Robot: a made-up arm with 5 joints.
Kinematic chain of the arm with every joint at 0, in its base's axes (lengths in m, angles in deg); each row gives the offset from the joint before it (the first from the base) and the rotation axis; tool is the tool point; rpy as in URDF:
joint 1: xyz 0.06 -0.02 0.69 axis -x
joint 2: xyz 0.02 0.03 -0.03 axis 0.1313 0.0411 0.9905
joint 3: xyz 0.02 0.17 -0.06 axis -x
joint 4: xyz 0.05 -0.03 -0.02 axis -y
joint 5: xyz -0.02 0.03 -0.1 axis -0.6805 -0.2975 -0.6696
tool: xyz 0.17 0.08 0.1 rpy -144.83 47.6 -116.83
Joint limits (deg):
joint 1: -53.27..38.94
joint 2: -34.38..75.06
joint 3: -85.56..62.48
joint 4: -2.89..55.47
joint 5: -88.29..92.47
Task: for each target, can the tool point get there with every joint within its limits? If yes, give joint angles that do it. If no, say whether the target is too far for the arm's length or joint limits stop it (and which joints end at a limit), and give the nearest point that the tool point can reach.
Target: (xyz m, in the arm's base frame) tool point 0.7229 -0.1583 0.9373
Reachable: no: too far | nearest point 0.3788 0.0520 0.7640 | short by 0.439 m
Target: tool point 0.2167 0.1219 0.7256
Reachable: yes | joints -23.67 14.52 -72.22 49.36 57.86
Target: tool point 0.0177 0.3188 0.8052
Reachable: yes | joints -22.18 42.65 21.47 42.40 -14.88
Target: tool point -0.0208 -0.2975 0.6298
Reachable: no: joint limits stop it (at a limit: joint 1, joint 2, joint 3, joint 4, joint 5) | nearest point 0.2104 -0.0576 0.6383 | short by 0.333 m
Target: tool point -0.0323 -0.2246 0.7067
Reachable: no: joint limits stop it (at a limit: joint 1, joint 2, joint 4, joint 5) | nearest point -0.0149 0.0133 0.8476 | short by 0.277 m
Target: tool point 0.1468 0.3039 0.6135
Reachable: yes | joints 8.96 30.08 9.01 27.63 35.39
